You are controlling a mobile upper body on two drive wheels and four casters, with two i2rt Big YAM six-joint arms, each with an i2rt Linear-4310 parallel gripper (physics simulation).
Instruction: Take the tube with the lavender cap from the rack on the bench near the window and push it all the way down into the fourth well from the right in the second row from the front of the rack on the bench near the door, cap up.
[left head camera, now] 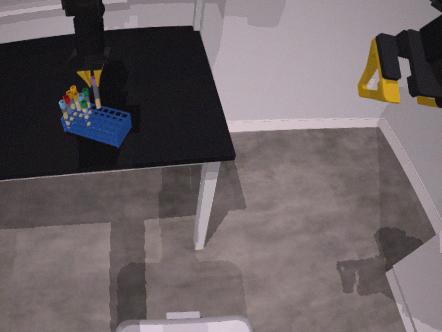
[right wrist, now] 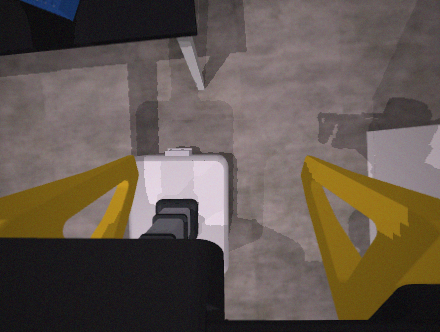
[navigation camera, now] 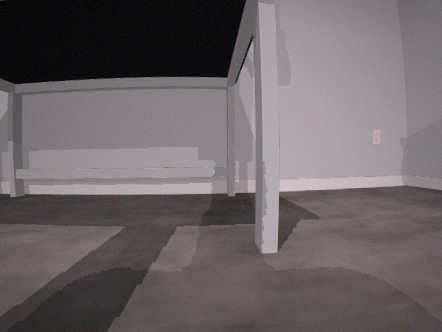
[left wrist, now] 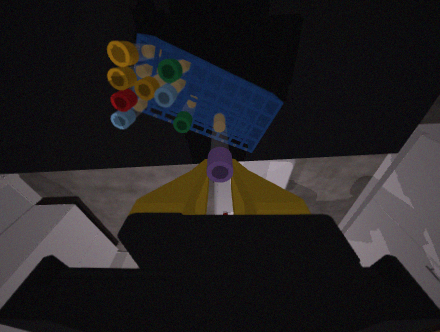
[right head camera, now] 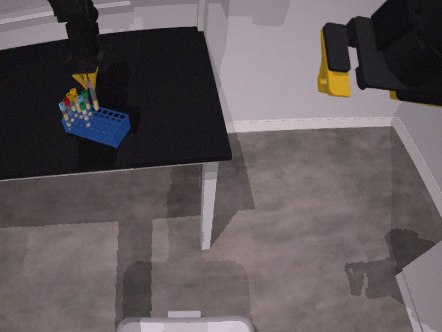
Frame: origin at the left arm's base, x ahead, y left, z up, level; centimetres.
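Where they show: left gripper, fingertip midpoint: (left head camera: 94,85) (left wrist: 219,165) (right head camera: 90,88); right gripper, fingertip midpoint: (left head camera: 390,95) (right wrist: 219,165) (right head camera: 357,89).
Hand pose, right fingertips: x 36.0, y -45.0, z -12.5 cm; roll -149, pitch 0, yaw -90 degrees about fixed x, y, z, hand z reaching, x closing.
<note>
Each offset is from my right fingertips to the centre of the thing. Level surfaces: height alone.
My left gripper (left head camera: 93,82) (right head camera: 89,84) (left wrist: 219,165) is shut on the lavender-capped tube @[dx +42.7, dy +45.9, dz -37.7 cm] (left head camera: 96,92) (right head camera: 93,94) (left wrist: 220,159), just below its cap. The tube is close to upright, cap up, with its tan lower end at the back edge of the blue rack @[dx +43.1, dy +47.8, dz -49.4 cm] (left head camera: 95,132) (right head camera: 95,134) (left wrist: 225,90) in the head views. Whether the tip is inside a well or just above the rack, I cannot tell. The rack stands on the black bench @[dz -52.3 cm] (left head camera: 165,100) (right head camera: 165,100). My right gripper (right wrist: 219,165) is open and empty, out to the right of the bench.
Several tubes with orange, red, light blue and green (left head camera: 85,92) (right head camera: 84,94) (left wrist: 170,70) caps stand in the rack's left part. A white bench leg (left head camera: 206,205) (navigation camera: 267,150) stands below the bench's right corner. A pale wall runs behind the bench and along the right.
</note>
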